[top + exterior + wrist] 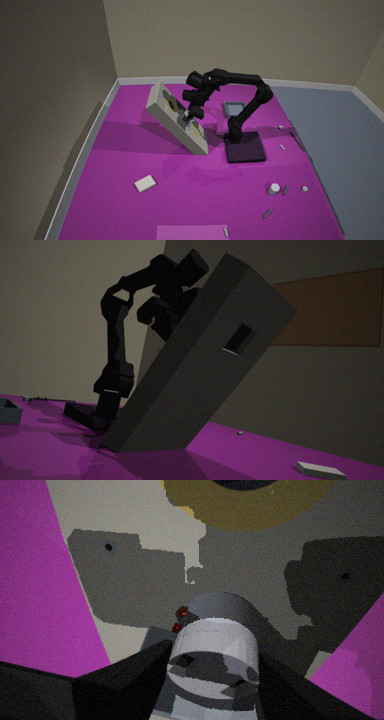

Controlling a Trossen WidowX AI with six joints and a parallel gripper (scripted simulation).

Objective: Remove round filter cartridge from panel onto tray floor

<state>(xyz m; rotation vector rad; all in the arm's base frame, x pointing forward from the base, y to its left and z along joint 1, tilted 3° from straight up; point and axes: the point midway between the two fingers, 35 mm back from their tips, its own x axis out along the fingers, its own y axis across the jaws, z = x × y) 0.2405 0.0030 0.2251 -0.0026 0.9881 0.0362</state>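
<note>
Right now the beige service panel is 50 mm ahead of my gripper tip and 20 mm below it. The rest, counted from my gripper tip: round grey filter cartridge right at my gripper tip; then grey tray 320 mm behind, 290 mm to the right, 200 mm below; then white block 200 mm ahead, 290 mm to the left, 200 mm below.
</note>
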